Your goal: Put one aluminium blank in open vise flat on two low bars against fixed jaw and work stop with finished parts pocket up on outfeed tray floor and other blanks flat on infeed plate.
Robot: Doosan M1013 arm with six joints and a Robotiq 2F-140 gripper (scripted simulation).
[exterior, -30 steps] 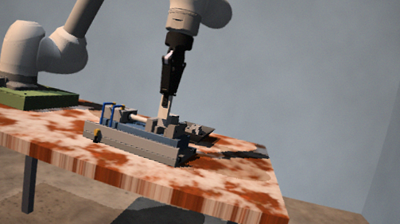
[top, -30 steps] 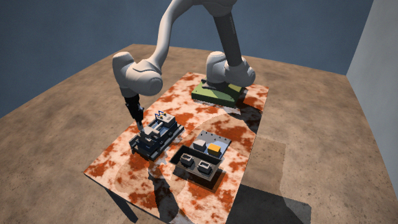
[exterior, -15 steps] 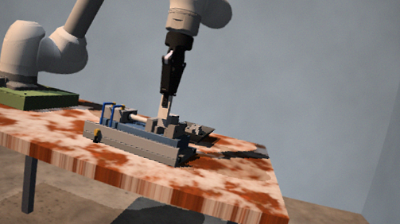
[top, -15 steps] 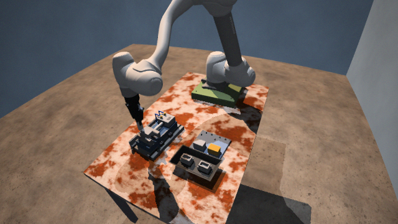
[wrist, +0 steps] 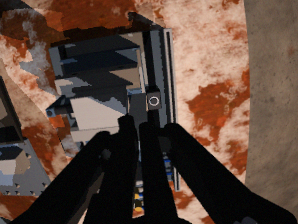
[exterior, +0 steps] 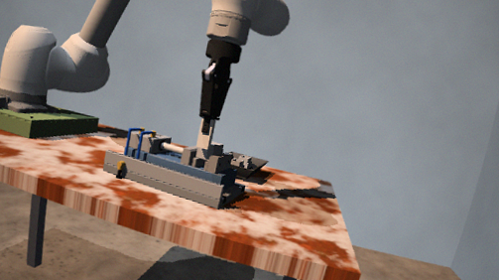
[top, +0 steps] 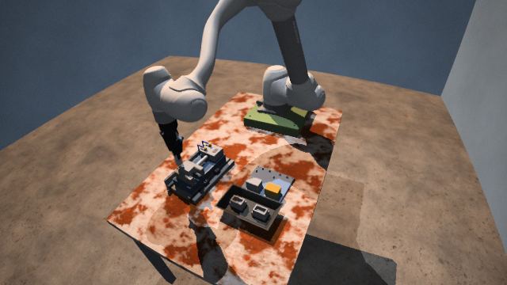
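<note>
The piston rod lies 80 mm behind my hand, 60 mm to the left of it and 60 mm below it. From my hand the other things lie so: infeed plate (360 mm to the left, 140 mm below, 140 mm behind); then vise (100 mm below, 70 mm behind, 60 mm to the left); then aluminium blank (320 mm to the left, 110 mm below, 100 mm behind).
</note>
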